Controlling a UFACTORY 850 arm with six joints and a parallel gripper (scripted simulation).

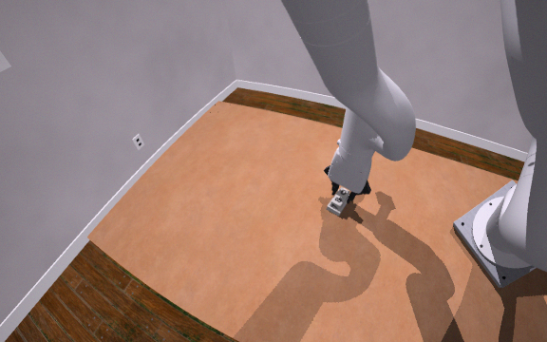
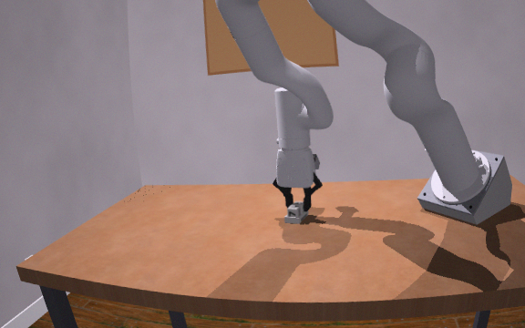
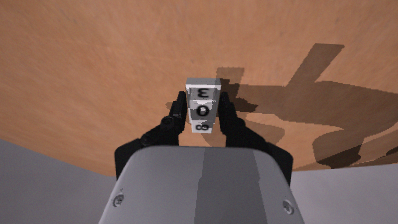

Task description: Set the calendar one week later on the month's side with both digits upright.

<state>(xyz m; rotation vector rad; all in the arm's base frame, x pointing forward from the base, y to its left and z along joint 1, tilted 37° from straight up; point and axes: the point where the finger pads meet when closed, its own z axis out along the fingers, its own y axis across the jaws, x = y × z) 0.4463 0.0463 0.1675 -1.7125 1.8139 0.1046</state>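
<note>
Now: hand 30 mm above the white calendar tray and 20 mm to the right of it.
</note>
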